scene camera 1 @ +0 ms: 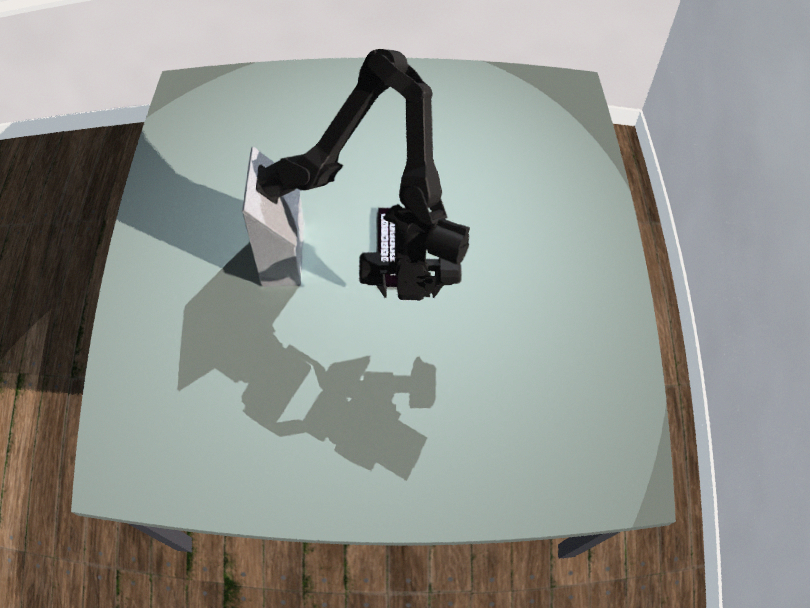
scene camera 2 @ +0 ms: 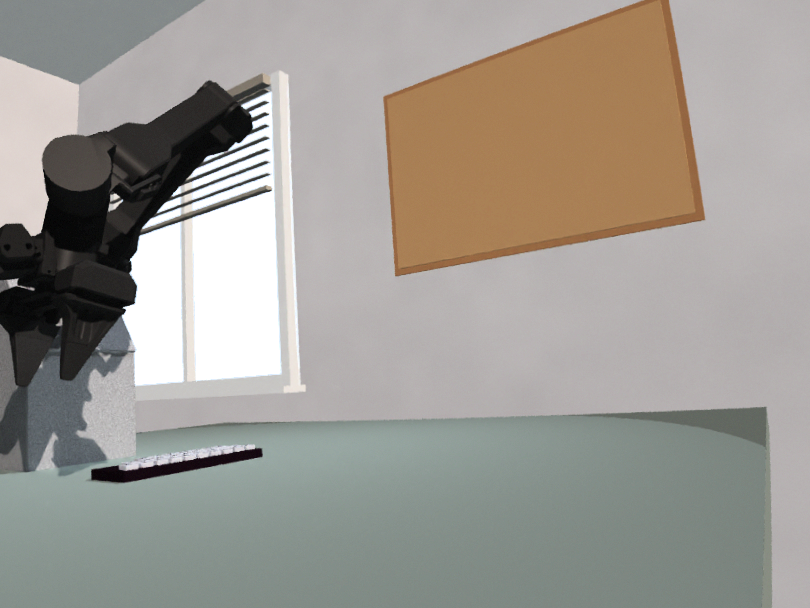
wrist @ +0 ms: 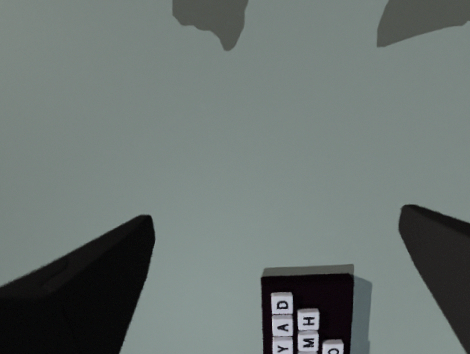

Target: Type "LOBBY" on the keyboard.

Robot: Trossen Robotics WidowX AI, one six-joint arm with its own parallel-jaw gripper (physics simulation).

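Pixels of known places: gripper, fingertip midpoint: (scene camera 2: 42, 383) (wrist: 276, 222); arm's base, origin of the base link: (scene camera 1: 267, 184).
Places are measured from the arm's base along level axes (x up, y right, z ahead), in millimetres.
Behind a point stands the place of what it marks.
A dark keyboard (scene camera 1: 382, 230) @(x -227, y -26, z 229 mm) (scene camera 2: 176, 464) @(x -234, y 43, z 283 mm) (wrist: 332, 295) @(x -233, y 94, z 230 mm) with white letter keys lies flat on the table. In the wrist view its near end shows at the bottom, right of centre, with keys D, A and Y in one column, H and M in the second, and a cut-off round letter in the third. The rest runs out of the frame, so keys L and B do not show there. My gripper (scene camera 1: 409, 294) @(x -138, y 187, z 272 mm) (scene camera 2: 44, 380) @(x -138, y 187, z 272 mm) (wrist: 276, 222) @(x -138, y 187, z 272 mm) is open and empty, pointing down well above the table, around the keyboard's D end. In scene camera 1 the arm hides part of the keyboard.
The pale green table (scene camera 1: 523, 392) @(x -244, y 361, z 496 mm) (scene camera 2: 457, 523) @(x -244, y 156, z 680 mm) carries a grey angular block (scene camera 1: 274, 245) @(x -81, y 93, z 11 mm) (scene camera 2: 111, 405) @(x -167, y -26, z 53 mm), and the arm's base is at this block. Arm shadows lie on the table. A cork board (scene camera 2: 536, 143) and a window (scene camera 2: 235, 314) are on the wall behind.
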